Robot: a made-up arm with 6 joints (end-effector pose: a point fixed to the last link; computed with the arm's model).
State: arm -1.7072 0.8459 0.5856 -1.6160 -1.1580 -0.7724
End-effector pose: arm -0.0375 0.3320 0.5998 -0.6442 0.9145 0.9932
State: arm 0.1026 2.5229 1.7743 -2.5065 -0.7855 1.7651
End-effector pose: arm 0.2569 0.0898 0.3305 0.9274 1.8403 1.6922
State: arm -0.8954 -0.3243 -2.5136 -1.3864 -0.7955 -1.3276
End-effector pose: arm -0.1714 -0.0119 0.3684 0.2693 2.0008 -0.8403
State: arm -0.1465 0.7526 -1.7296 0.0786 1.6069 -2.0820
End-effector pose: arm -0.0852 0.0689 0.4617 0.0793 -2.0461 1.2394
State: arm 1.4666 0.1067 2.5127 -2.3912 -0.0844 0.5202
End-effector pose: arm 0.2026 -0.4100 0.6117 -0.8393 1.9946 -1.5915
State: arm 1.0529 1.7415 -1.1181 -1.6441 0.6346 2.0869
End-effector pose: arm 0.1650 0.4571 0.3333 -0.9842 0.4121 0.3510
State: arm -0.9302 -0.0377 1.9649 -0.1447 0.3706 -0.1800
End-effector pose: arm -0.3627 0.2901 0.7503 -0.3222 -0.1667 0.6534
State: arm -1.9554 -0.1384 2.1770 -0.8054 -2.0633 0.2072
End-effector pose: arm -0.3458 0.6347 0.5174 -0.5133 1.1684 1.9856
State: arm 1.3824 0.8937 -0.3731 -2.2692 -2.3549 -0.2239
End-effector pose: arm -0.1535 -0.2540 0.7638 1.3297 -1.6246 -0.6705
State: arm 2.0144 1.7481 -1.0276 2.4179 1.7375 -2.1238
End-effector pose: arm -0.3694 0.1024 0.1698 -1.6090 2.0567 0.0576
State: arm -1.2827 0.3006 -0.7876 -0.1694 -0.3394 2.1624
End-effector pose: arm -0.1691 -0.0556 0.6282 1.5570 -1.4792 -1.4419
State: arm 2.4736 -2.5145 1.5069 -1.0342 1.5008 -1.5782
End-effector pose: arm 0.3109 -0.0230 0.0848 1.5472 -0.2123 -0.8648
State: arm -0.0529 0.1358 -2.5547 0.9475 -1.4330 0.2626
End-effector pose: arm 0.0731 -0.2531 0.9890 -0.2713 -0.8991 -0.9233
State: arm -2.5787 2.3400 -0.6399 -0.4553 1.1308 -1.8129
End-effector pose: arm -0.1489 0.0314 0.3701 0.5385 2.1808 1.4276
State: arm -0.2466 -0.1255 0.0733 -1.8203 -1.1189 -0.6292
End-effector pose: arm -0.3458 0.0606 0.3454 -2.0805 0.9174 0.9388
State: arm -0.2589 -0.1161 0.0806 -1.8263 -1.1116 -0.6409
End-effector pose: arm -0.3460 0.0600 0.3486 -2.0917 0.9233 0.9466
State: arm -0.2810 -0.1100 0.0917 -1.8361 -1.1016 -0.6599
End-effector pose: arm -0.3460 0.0597 0.3515 -2.1112 0.9336 0.9494
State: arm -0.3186 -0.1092 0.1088 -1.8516 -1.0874 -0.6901
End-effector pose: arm -0.3459 0.0603 0.3543 -2.1432 0.9516 0.9445
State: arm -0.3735 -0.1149 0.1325 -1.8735 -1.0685 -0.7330
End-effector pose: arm -0.3455 0.0618 0.3573 -2.1896 0.9800 0.9314
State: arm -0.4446 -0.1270 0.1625 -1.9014 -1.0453 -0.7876
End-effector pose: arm -0.3448 0.0644 0.3611 -2.2490 1.0214 0.9122
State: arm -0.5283 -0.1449 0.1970 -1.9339 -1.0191 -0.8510
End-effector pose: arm -0.3438 0.0681 0.3665 -2.3172 1.0777 0.8900
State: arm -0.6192 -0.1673 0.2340 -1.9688 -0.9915 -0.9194
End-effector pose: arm -0.3425 0.0732 0.3740 -2.3888 1.1483 0.8694
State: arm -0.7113 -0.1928 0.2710 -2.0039 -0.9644 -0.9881
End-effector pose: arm -0.3410 0.0797 0.3834 -2.4577 1.2306 0.8534
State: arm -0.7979 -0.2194 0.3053 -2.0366 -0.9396 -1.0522
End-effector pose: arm -0.3391 0.0873 0.3940 -2.5181 1.3185 0.8439
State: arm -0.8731 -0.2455 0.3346 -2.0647 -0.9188 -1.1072
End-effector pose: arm -0.3372 0.0955 0.4043 -2.5661 1.4039 0.8397
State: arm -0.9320 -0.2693 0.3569 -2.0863 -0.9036 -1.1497
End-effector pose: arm -0.3354 0.1032 0.4128 -2.6000 1.4780 0.8381
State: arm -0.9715 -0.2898 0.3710 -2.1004 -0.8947 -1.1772
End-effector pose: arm -0.3341 0.1094 0.4178 2.6084 -1.5267 -0.8307
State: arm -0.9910 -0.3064 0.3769 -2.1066 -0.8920 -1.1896
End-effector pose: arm -0.3336 0.1132 0.4188 2.5822 -1.5383 -0.8108
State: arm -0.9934 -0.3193 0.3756 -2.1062 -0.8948 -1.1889
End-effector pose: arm -0.3340 0.1149 0.4160 2.5787 -1.5477 -0.7953
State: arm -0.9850 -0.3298 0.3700 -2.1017 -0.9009 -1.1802
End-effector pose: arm -0.3349 0.1149 0.4108 2.5898 -1.5551 -0.7824
